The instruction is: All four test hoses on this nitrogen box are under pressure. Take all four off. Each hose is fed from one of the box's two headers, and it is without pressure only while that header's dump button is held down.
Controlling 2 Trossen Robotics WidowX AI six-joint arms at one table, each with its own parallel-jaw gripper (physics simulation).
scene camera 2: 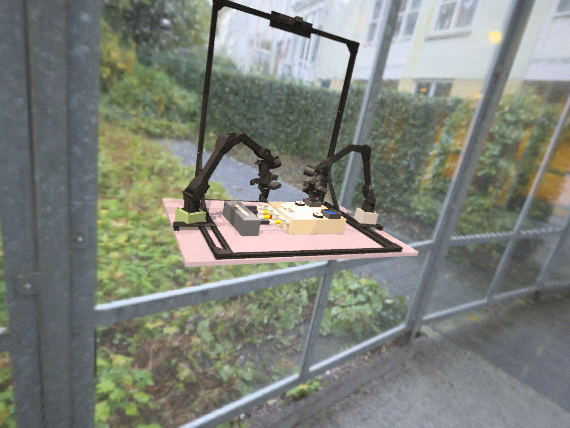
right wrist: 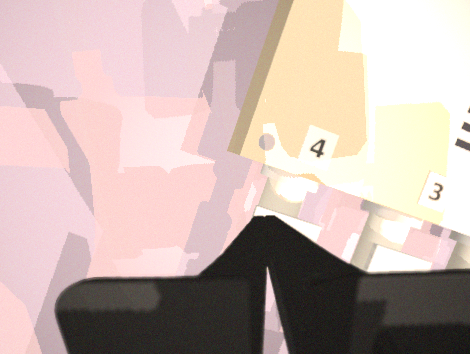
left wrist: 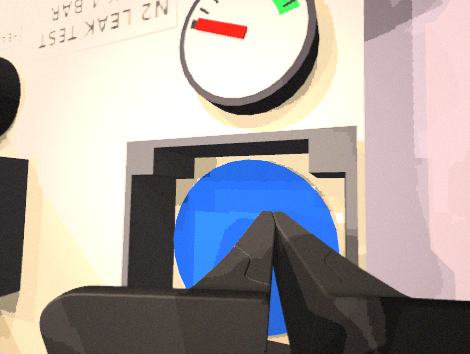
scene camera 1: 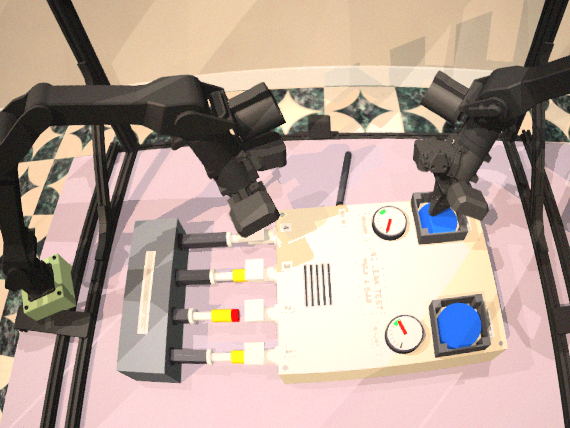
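Pixels of known places: left gripper, fingertip midpoint: (left wrist: 271,221) (scene camera 1: 430,214); right gripper, fingertip midpoint: (scene camera 2: 266,198) (right wrist: 264,225); left arm's base, origin of the base link: (scene camera 2: 367,210); right arm's base, origin of the base link: (scene camera 2: 190,210) (scene camera 1: 40,282).
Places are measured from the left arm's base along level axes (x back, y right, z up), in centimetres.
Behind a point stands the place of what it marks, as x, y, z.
Observation:
The cream nitrogen box (scene camera 1: 345,315) @[-47.9, -14.0, -1.4] (scene camera 2: 312,226) @[-43.0, -21.7, -5.2] has white sockets on its left side in scene camera 1. Hose 4 (scene camera 1: 205,240) @[-73.4, -4.5, -2.9] has its socket end partly covered by my right gripper (right wrist: 265,216) @[-64.3, 0.3, 0.9], which is shut and empty, its tips over that socket. Hose 3 (scene camera 1: 195,276) @[-73.1, -11.3, -2.9] and hose 1 (scene camera 1: 189,356) @[-70.0, -24.9, -2.9] show yellow bands against their sockets. Hose 2 (scene camera 1: 200,315) @[-70.3, -17.7, -3.2] shows yellow and a red tip, apart from its socket (scene camera 1: 254,310) @[-61.6, -15.5, -1.7]. My left gripper (scene camera 1: 436,212) @[-36.3, 5.3, -0.8] (left wrist: 270,221) @[-36.3, 5.3, -0.8] is shut, tips on the upper blue button (scene camera 1: 447,222) @[-33.3, 4.3, -1.0] (left wrist: 250,185) @[-37.5, 4.1, -1.0]. The lower blue button (scene camera 1: 459,325) @[-30.5, -14.0, 0.3] is untouched.
The upper gauge (scene camera 1: 389,222) @[-43.4, 2.0, 0.3] (left wrist: 255,65) @[-42.1, 3.4, 0.1] has its red needle away from green; the lower gauge (scene camera 1: 404,333) @[-38.8, -16.1, 0.2] has it at green. A grey block (scene camera 1: 132,300) @[-82.1, -18.6, -1.3] (scene camera 2: 242,222) @[-81.3, -29.4, -3.1] holds the hose ends. A black rod (scene camera 1: 344,177) @[-52.8, 15.8, -8.0] extends behind the box.

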